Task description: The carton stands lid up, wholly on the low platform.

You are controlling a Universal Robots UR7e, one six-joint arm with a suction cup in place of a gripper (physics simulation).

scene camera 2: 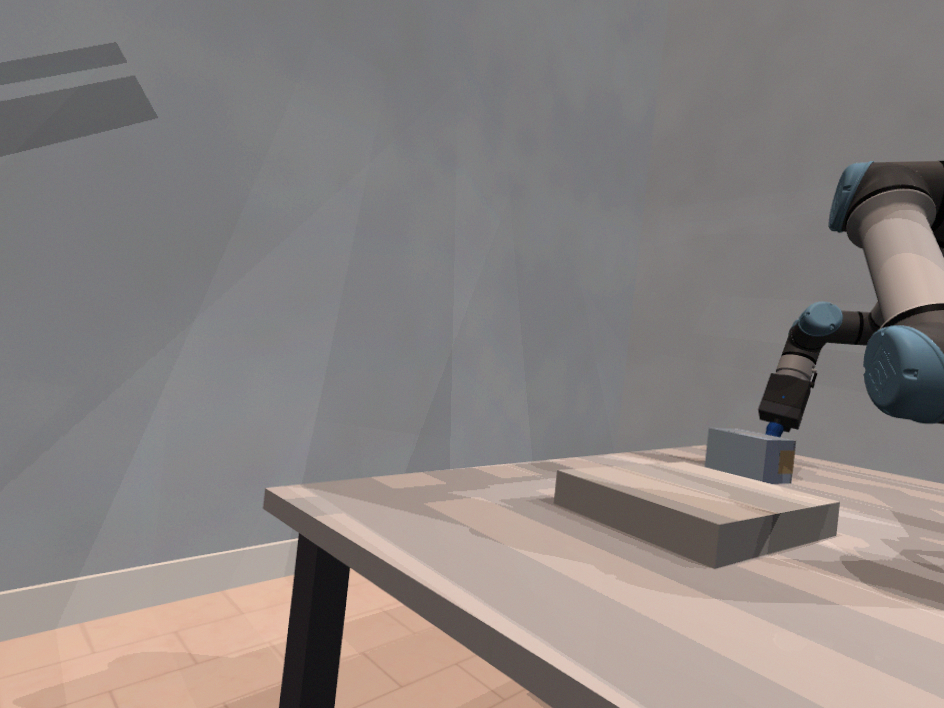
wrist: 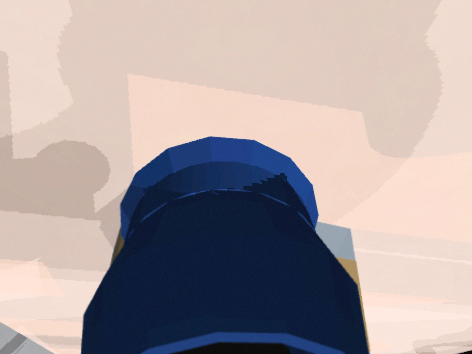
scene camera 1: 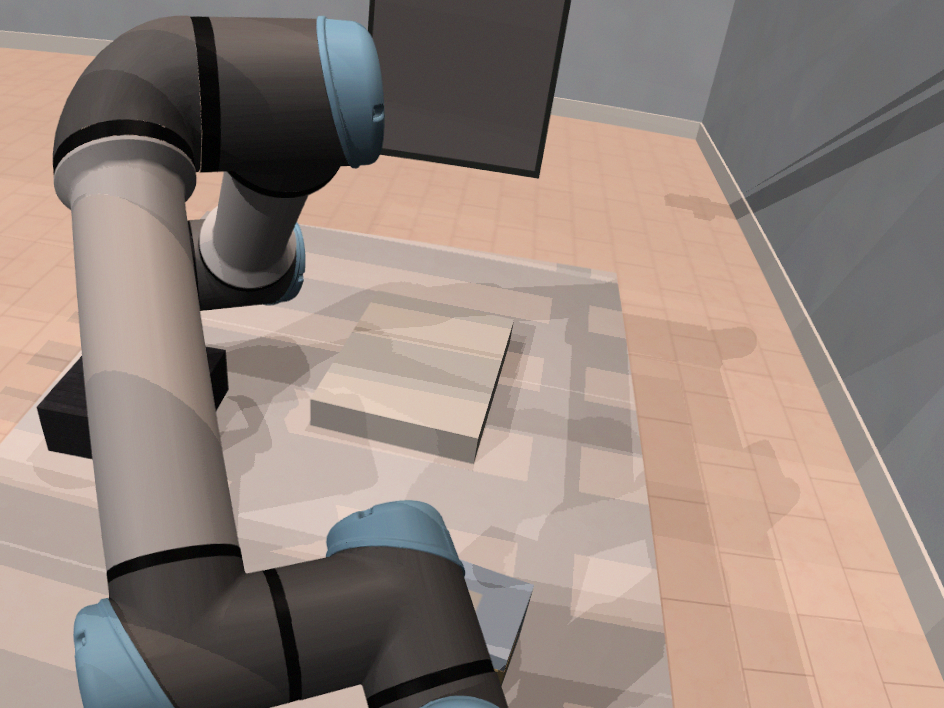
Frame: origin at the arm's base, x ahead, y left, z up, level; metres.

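Seen in the pictures: end effector, tool point: [wrist: 220, 227].
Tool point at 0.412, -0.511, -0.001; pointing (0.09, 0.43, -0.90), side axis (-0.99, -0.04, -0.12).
Offsets run from my tool point to a thing's middle, as dx, dy, dz. "*": to the spot under its first point. Level surfaces: height alone.
The carton @[+0.008, +0.171, -0.028] [scene camera 2: 743, 453] [scene camera 1: 499, 601] is a small grey-blue box with a tan patch at one end. It lies on the table top behind the low platform @[-0.035, +0.653, -0.049] [scene camera 2: 686, 506] [scene camera 1: 415, 372], a flat slab with nothing on it. My suction cup [scene camera 2: 774, 429] [wrist: 219, 164] is blue and points down at the carton's upper face near the tan end. I cannot tell whether it touches. It holds nothing. In the wrist view only a corner of the carton @[* -0.061, +0.145, -0.064] [wrist: 337, 239] shows beside the cup. In scene camera 1 the arm hides the cup and most of the carton.
The table @[dz -0.073] [scene camera 2: 396, 526] stands on a black leg [scene camera 2: 312, 632] over a tiled floor. The arm's black base block [scene camera 1: 61, 423] sits at the table's left side. A dark panel [scene camera 1: 465, 76] stands against the back wall. Grey walls close the right side.
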